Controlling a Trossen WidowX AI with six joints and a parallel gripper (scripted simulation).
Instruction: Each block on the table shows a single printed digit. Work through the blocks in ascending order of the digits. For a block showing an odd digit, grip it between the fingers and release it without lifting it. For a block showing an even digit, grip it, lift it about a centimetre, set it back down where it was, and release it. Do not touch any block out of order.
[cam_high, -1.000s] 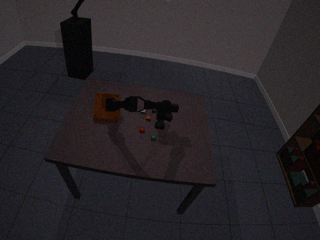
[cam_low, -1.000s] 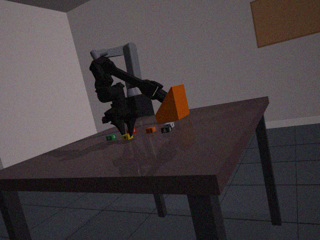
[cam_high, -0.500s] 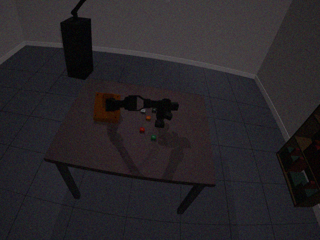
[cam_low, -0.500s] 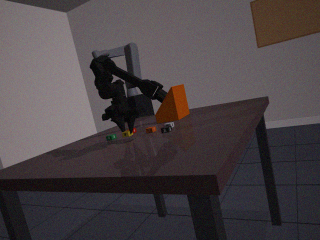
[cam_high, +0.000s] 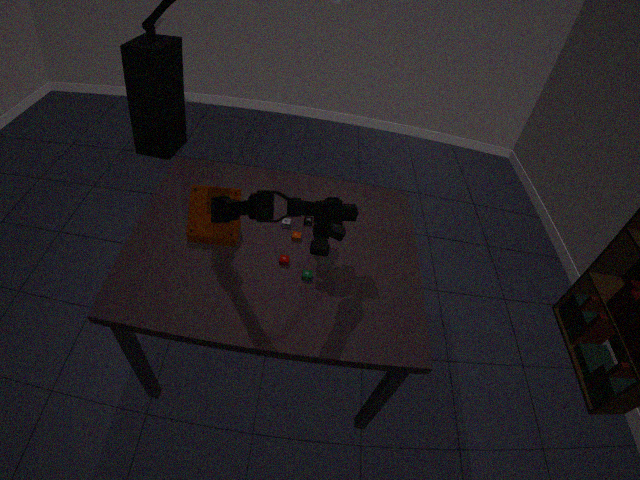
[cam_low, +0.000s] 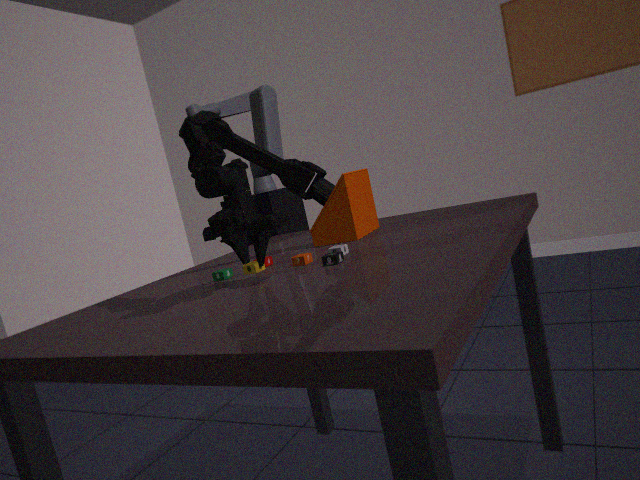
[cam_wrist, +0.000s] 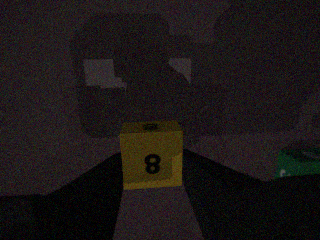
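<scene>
Right now my gripper tip is 70 mm past the dark block, 150 mm to the right of it and 10 mm above it. Also, from my gripper tip: yellow block (right at my gripper tip); then orange block (90 mm behind, 50 mm to the left, 10 mm below); then green block (10 mm behind, 120 mm to the right, 10 mm below).
</scene>
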